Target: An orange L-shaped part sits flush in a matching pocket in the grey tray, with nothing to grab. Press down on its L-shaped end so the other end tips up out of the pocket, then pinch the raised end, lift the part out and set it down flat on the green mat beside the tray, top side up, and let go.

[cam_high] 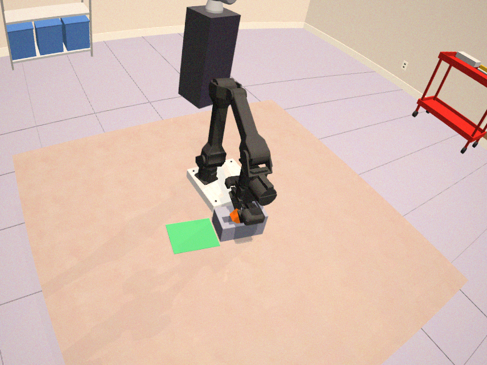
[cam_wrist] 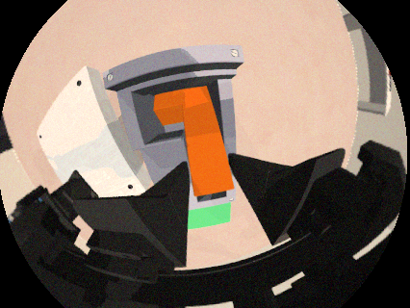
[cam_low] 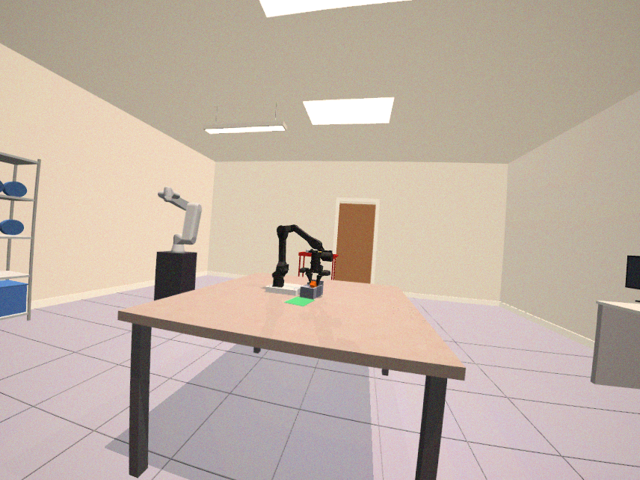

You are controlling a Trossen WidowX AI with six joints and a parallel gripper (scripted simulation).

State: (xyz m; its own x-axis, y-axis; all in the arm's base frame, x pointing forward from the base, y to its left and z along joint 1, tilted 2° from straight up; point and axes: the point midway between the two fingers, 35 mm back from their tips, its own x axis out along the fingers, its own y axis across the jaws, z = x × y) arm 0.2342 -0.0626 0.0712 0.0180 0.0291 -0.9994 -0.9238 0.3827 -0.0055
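Now: the green mat 130 mm to the right of my gripper tip, 80 mm below it and 70 mm behind it. From my gripper tip the other things lie so: orange L-shaped part: 40 mm to the left, 30 mm below.
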